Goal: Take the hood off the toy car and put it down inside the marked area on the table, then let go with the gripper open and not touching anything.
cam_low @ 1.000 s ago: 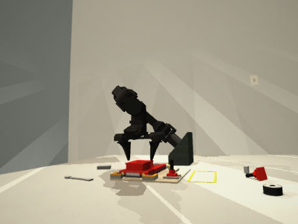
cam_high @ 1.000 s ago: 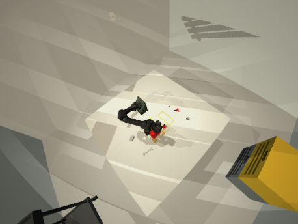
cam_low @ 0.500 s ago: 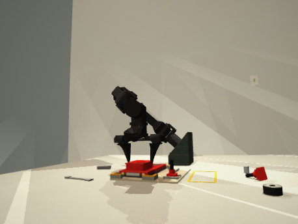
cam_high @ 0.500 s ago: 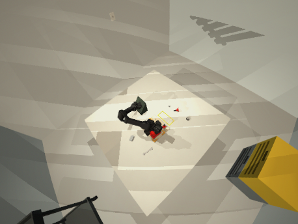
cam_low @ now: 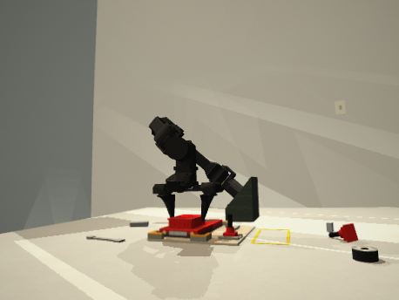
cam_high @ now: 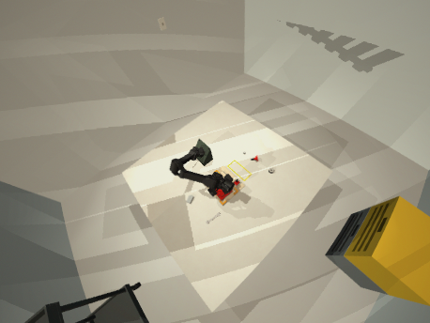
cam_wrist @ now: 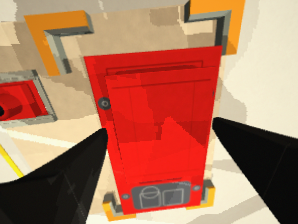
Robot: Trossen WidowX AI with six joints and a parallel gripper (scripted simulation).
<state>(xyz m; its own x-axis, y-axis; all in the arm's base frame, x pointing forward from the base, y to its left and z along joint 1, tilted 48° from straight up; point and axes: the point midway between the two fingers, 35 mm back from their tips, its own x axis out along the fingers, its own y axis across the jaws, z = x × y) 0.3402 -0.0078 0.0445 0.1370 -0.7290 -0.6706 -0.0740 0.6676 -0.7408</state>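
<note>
Now: gripper tip 10 mm short of the black post and 130 mm to the right of it. Also, from my gripper tip: black wheel 100 mm ahead, 410 mm to the left, 30 mm below; red hood right at my gripper tip; grey bar 130 mm ahead, 170 mm to the right, 40 mm below.
</note>
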